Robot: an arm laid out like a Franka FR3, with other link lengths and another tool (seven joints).
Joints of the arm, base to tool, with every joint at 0 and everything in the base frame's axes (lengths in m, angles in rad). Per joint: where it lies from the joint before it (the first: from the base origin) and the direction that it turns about. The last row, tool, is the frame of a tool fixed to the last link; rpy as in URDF.
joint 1: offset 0 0 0.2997 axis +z
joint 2: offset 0 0 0 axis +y
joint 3: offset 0 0 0.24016 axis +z
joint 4: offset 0.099 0 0 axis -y
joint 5: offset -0.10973 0 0.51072 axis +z
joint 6: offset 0 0 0 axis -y
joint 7: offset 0.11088 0 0 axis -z
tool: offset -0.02 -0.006 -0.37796 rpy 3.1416 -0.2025 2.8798
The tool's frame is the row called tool.
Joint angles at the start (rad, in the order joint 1, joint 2, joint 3, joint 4, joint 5, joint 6, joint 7): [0.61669 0.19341 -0.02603 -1.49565 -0.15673 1.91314 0.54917]
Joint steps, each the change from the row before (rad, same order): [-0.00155 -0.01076 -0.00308 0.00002 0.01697 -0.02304 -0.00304]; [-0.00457 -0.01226 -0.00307 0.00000 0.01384 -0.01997 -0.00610]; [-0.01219 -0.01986 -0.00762 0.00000 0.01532 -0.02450 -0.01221]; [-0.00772 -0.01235 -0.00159 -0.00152 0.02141 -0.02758 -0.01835]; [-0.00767 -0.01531 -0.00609 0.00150 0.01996 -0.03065 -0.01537]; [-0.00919 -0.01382 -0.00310 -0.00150 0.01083 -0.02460 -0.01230]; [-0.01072 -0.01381 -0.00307 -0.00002 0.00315 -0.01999 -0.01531]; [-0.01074 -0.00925 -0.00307 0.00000 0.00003 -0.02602 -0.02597]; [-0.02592 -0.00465 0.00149 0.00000 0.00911 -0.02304 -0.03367]
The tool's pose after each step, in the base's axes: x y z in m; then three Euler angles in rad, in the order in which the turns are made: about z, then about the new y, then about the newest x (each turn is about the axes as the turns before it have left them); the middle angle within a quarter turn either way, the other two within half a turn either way. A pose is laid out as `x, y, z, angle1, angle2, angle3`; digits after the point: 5 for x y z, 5 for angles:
0.71318, 0.42444, 0.22450, 2.95450, 0.04731, 3.09119
0.70906, 0.41886, 0.23079, 2.94857, 0.03294, 3.08834
0.70858, 0.40446, 0.24257, 2.93628, 0.02035, 3.08375
0.70077, 0.39827, 0.24648, 2.94050, -0.00539, 3.08340
0.69456, 0.38888, 0.25455, 2.93820, -0.02791, 3.08107
0.69011, 0.37883, 0.26058, 2.93581, -0.04368, 3.08308
0.68905, 0.36653, 0.26840, 2.93562, -0.04978, 3.08690
0.68630, 0.35194, 0.27188, 2.94512, -0.06147, 3.10137
0.68615, 0.33345, 0.27216, 2.95207, -0.08055, 3.10991

